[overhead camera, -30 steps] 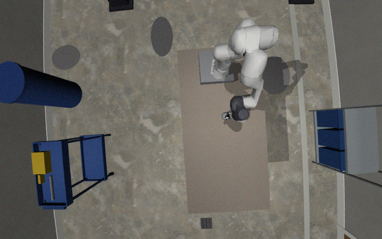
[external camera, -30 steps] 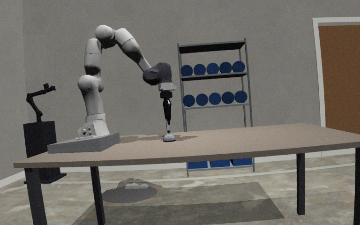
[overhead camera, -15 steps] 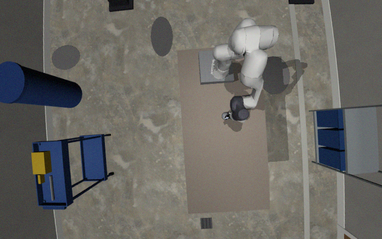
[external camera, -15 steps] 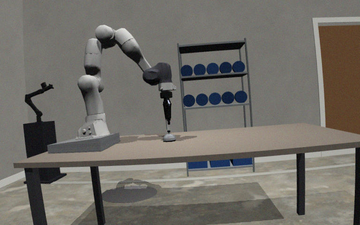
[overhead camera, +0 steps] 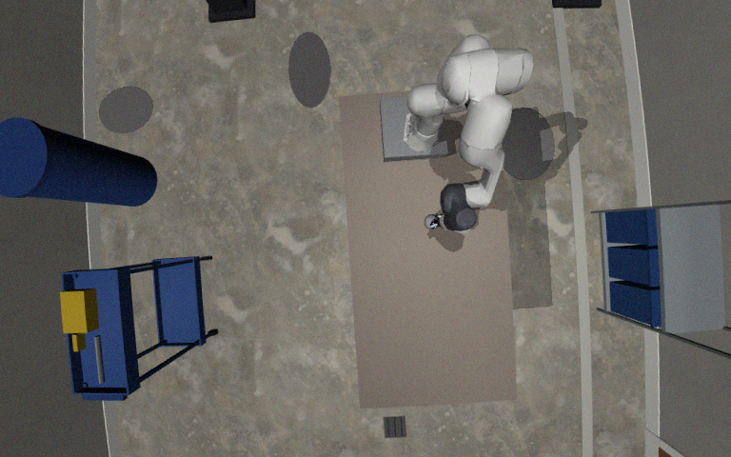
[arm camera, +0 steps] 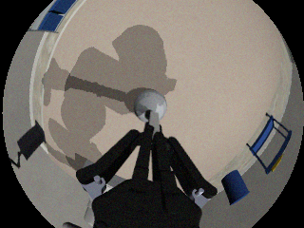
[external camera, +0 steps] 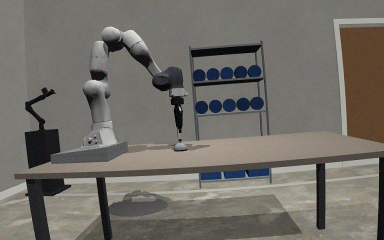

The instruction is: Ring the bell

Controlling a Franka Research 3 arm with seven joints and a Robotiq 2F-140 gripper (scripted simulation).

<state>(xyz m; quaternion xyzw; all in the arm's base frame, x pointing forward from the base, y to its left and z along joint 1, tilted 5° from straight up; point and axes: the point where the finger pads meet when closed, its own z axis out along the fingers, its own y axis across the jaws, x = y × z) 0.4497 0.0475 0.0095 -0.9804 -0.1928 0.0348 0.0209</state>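
Now: the bell button 1 cm to the left of my hand and 5 cm below it. The rest, counted from my hand: bell 1 cm to the left, 7 cm below.
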